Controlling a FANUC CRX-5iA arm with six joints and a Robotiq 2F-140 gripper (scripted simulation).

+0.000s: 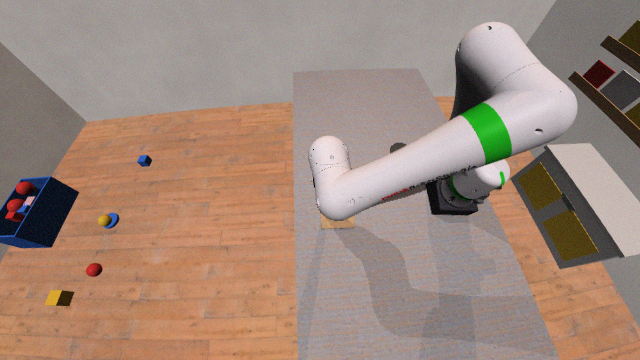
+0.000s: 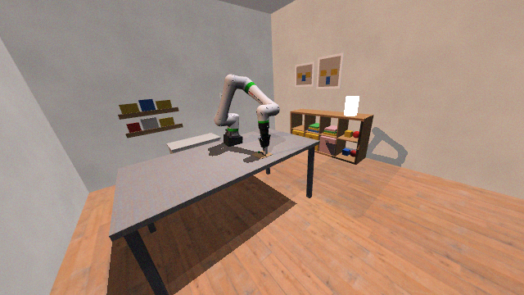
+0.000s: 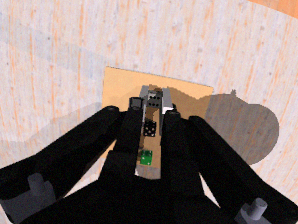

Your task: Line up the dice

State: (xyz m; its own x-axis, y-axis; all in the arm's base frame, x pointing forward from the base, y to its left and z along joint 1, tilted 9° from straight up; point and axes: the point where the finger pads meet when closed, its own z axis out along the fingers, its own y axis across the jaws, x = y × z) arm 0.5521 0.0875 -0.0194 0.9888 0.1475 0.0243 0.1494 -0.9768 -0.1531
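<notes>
Right now the black die is 50 mm behind my hand, 10 mm to the right of it and 40 mm below it. From my hand the other things lie so: green die 90 mm behind, 10 mm to the right, 40 mm below; then tan mat 50 mm behind, 10 mm to the right, 50 mm below; then white die 30 mm below.
</notes>
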